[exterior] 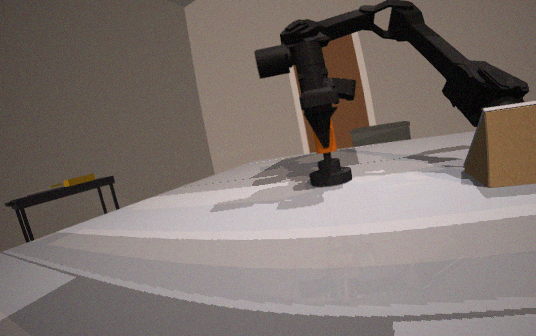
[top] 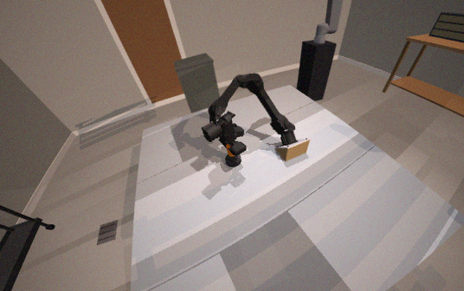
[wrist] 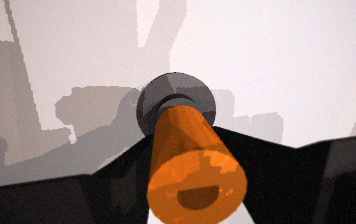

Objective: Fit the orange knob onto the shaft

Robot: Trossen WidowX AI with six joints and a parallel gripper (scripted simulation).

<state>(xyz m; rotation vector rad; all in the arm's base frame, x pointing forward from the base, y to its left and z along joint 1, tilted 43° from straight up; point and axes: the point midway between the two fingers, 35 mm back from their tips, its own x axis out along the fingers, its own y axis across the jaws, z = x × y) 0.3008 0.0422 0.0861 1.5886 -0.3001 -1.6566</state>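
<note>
My gripper tip is now 2 cm below the orange knob. From my gripper tip the other things lie so: round pedestal (4 cm below).
</note>
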